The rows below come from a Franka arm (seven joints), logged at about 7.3 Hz.
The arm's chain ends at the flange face. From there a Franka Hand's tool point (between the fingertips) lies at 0.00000 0.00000 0.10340 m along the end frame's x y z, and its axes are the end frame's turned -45 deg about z.
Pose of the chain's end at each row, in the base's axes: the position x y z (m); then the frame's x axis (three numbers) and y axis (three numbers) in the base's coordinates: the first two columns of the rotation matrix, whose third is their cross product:
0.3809, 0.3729, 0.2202, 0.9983, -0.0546, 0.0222, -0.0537, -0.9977, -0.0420
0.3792, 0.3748, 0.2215, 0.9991, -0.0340, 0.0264, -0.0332, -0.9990, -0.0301
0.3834, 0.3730, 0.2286, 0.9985, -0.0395, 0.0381, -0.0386, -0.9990, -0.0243
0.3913, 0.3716, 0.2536, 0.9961, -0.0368, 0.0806, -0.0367, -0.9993, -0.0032
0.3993, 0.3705, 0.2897, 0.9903, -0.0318, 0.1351, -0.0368, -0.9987, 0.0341
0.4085, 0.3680, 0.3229, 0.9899, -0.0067, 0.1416, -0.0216, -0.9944, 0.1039
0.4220, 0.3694, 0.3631, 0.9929, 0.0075, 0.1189, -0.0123, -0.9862, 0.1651
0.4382, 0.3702, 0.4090, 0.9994, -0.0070, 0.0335, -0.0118, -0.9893, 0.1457
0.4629, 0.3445, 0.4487, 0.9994, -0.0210, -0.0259, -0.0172, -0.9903, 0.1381
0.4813, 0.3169, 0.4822, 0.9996, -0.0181, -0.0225, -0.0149, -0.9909, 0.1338
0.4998, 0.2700, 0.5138, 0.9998, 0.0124, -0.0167, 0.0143, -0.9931, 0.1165
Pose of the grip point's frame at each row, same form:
0.3834, 0.3771, 0.1169, 0.7439, 0.6669, 0.0454, 0.6679, -0.7441, -0.0140
0.3820, 0.3778, 0.1182, 0.7299, 0.6824, 0.0400, 0.6830, -0.7304, -0.0026
0.3874, 0.3754, 0.1253, 0.7333, 0.6785, 0.0441, 0.6788, -0.7343, 0.0098
0.3996, 0.3716, 0.1505, 0.7303, 0.6806, 0.0593, 0.6784, -0.7326, 0.0547
0.4131, 0.3665, 0.1873, 0.7263, 0.6837, 0.0714, 0.6742, -0.7287, 0.1196
0.4230, 0.3570, 0.2211, 0.7152, 0.6984, 0.0267, 0.6847, -0.7079, 0.1736
0.4343, 0.3523, 0.2619, 0.7108, 0.7027, -0.0327, 0.6934, -0.6920, 0.2008
0.4415, 0.3551, 0.3068, 0.7150, 0.6946, -0.0793, 0.6983, -0.7045, 0.1267
0.4599, 0.3303, 0.3463, 0.7188, 0.6854, -0.1160, 0.6945, -0.7151, 0.0793
0.4787, 0.3031, 0.3798, 0.7174, 0.6879, -0.1105, 0.6963, -0.7135, 0.0787
0.4982, 0.2579, 0.4111, 0.6969, 0.7110, -0.0942, 0.7171, -0.6935, 0.0706

